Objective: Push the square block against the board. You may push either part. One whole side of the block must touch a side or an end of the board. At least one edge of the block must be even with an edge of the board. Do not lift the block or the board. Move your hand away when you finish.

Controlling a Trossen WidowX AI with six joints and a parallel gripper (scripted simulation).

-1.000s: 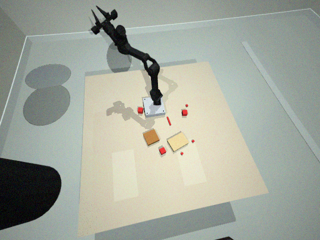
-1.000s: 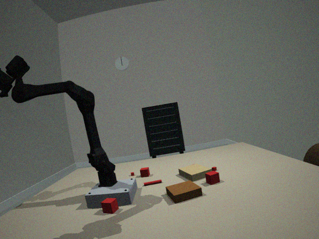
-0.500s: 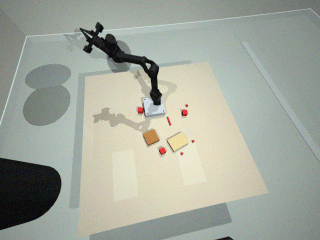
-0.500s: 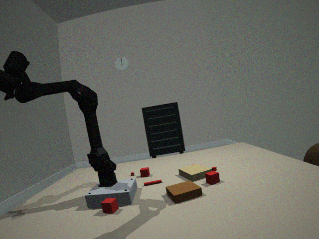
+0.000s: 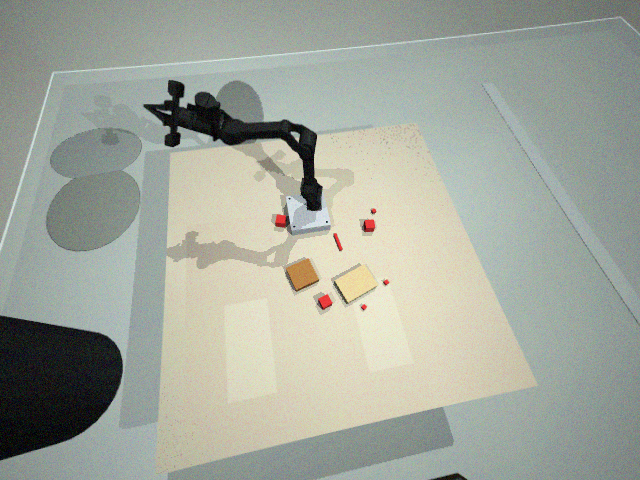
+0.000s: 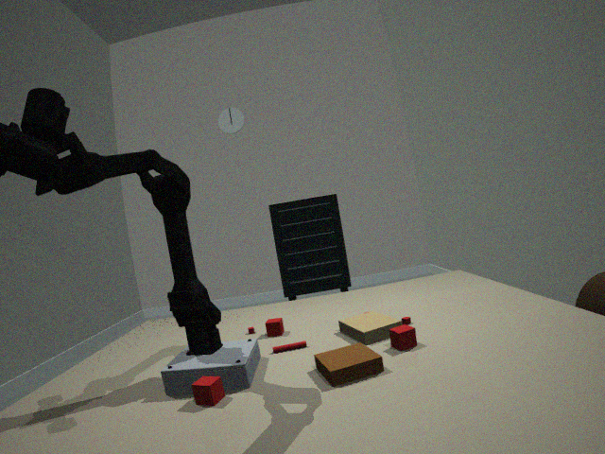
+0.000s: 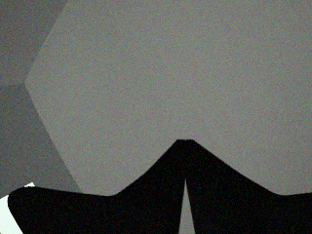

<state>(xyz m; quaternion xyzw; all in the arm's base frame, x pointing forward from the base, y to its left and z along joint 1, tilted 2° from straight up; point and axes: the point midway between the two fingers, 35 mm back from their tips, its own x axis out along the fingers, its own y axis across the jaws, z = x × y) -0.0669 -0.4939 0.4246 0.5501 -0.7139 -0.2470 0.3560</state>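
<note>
My gripper tip is now 620 mm to the right of the red stick, 490 mm above it and 230 mm short of it. From my gripper tip the other things lie so: orange-brown square block (480 mm below, 470 mm to the left, 380 mm ahead); pale yellow board (680 mm to the left, 480 mm below, 420 mm ahead).
</note>
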